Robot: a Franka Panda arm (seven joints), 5 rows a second.
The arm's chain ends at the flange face. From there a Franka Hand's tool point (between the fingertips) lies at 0.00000 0.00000 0.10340 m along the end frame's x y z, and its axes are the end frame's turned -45 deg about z.
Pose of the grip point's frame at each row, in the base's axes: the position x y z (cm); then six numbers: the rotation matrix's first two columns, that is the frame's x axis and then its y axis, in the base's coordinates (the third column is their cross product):
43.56, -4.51, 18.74, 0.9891, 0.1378, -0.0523, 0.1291, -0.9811, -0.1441
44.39, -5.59, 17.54, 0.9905, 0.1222, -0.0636, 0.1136, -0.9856, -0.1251
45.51, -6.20, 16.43, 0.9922, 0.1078, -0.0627, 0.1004, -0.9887, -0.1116
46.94, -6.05, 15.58, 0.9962, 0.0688, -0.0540, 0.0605, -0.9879, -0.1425
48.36, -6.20, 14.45, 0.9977, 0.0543, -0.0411, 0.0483, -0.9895, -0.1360
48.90, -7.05, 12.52, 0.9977, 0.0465, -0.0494, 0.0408, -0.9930, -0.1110
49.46, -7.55, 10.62, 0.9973, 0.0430, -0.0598, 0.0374, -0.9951, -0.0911
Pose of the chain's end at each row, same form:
44.30, -5.91, 28.96, 0.7907, -0.5963, -0.1389, -0.6081, -0.7912, -0.0649
45.20, -6.80, 27.78, 0.7807, -0.6105, -0.1334, -0.6201, -0.7833, -0.0435
46.28, -7.28, 26.69, 0.7726, -0.6229, -0.1232, -0.6306, -0.7753, -0.0346
47.59, -7.48, 25.80, 0.7472, -0.6499, -0.1389, -0.6616, -0.7472, -0.0626
48.86, -7.58, 24.69, 0.7396, -0.6613, -0.1252, -0.6713, -0.7381, -0.0671
49.46, -8.17, 22.78, 0.7343, -0.6693, -0.1134, -0.6766, -0.7350, -0.0436
50.12, -8.47, 20.90, 0.7316, -0.6732, -0.1067, -0.6788, -0.7340, -0.0221

